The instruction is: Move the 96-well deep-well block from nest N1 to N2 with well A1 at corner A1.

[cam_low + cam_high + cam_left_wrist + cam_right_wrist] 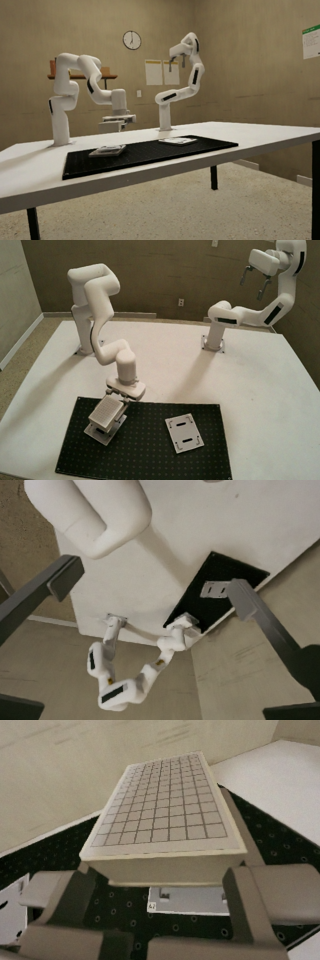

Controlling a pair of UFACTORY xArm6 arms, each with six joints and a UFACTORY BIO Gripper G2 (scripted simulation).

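Right now the nest N2 is 30 mm to the right of my right hand and 100 mm below it. Also, from my right hand: nest N1 (60 mm ahead, 300 mm to the left, 100 mm below); then white deep-well block (10 mm ahead, 10 mm to the right).
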